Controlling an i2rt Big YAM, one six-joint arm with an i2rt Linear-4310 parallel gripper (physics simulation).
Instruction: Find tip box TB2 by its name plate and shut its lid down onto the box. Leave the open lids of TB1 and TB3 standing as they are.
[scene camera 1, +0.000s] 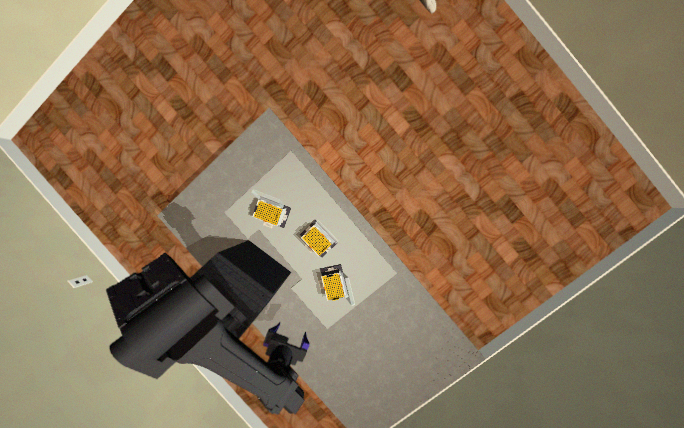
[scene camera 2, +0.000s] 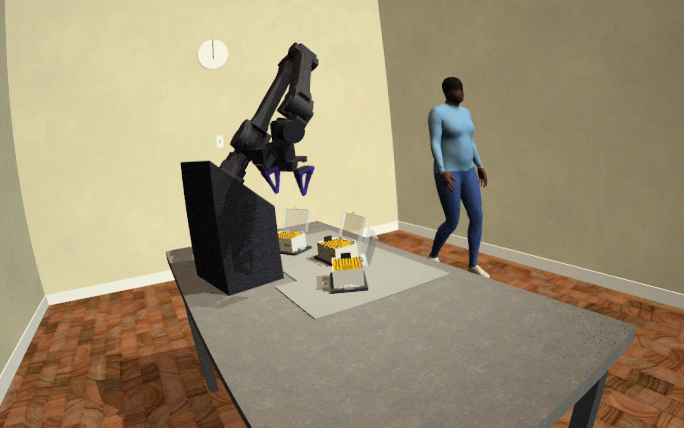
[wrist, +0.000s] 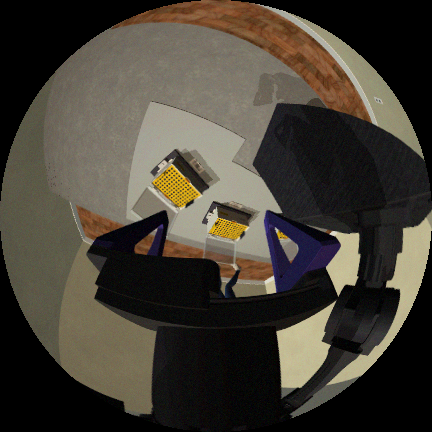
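Pixels of known places: gripper, fingertip midpoint: (scene camera 1: 292, 328) (scene camera 2: 290, 194) (wrist: 215, 215); arm's base at its link origin: (scene camera 2: 227, 180) (wrist: 380, 218).
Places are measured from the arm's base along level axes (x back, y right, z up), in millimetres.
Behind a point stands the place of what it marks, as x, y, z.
Three white tip boxes with yellow tips stand on the mat, clear lids open: the near box (scene camera 1: 332, 286) @(-293, 180, -269) (scene camera 2: 348, 278) (wrist: 176, 186) @(-290, 183, -268), the middle box (scene camera 1: 317, 239) @(-353, -42, -269) (scene camera 2: 336, 250) (wrist: 228, 228) @(-343, -39, -270) and the far box (scene camera 1: 268, 212) @(-227, -266, -269) (scene camera 2: 292, 243) (wrist: 282, 234) @(-251, -256, -269). The near lid (scene camera 1: 349, 291) @(-371, 206, -181) (scene camera 2: 370, 248) @(-339, 260, -210) (wrist: 153, 205) @(-357, 216, -235), middle lid (scene camera 2: 352, 225) @(-417, -60, -220) (wrist: 220, 250) @(-416, -57, -226) and far lid (scene camera 2: 296, 220) @(-282, -308, -226) stand up. No name plate is readable, so I cannot tell which box is TB2. My gripper (scene camera 1: 291, 330) @(-157, 166, -48) (scene camera 2: 290, 192) @(-157, 166, -48) is open and empty, high above the table, apart from the boxes. A finger hides part of the far box in the wrist view.
The pale mat (scene camera 1: 353, 262) @(-427, 149, -325) (scene camera 2: 403, 280) @(-436, 264, -326) (wrist: 160, 125) @(-182, 307, -326) lies on the grey table (scene camera 1: 383, 343) @(-336, 578, -328) (scene camera 2: 403, 363) @(-221, 661, -329) (wrist: 100, 100) @(-179, 547, -329). The black pedestal (scene camera 1: 252, 267) @(-88, -94, -156) (scene camera 2: 242, 237) @(-18, 78, -165) (wrist: 320, 160) @(-30, 74, -102) stands beside the mat. A person (scene camera 2: 456, 146) stands beyond the table.
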